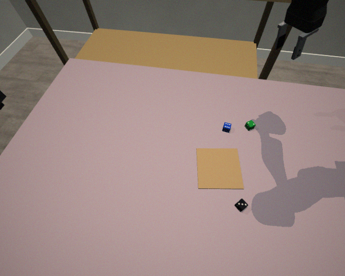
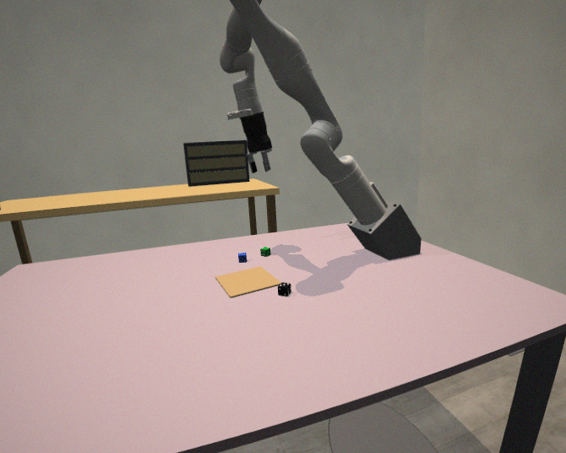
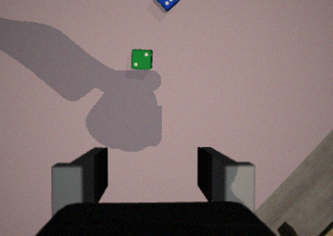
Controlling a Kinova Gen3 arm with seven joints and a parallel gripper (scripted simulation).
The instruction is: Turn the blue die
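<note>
My hand is 20 mm short of the green die, 60 mm to the right of it and 280 mm above it. Round my hand: blue die (100 mm ahead, 70 mm to the left, 280 mm below); tan mat (130 mm ahead, 230 mm to the left, 290 mm below); black die (70 mm ahead, 340 mm to the left, 280 mm below).
</note>
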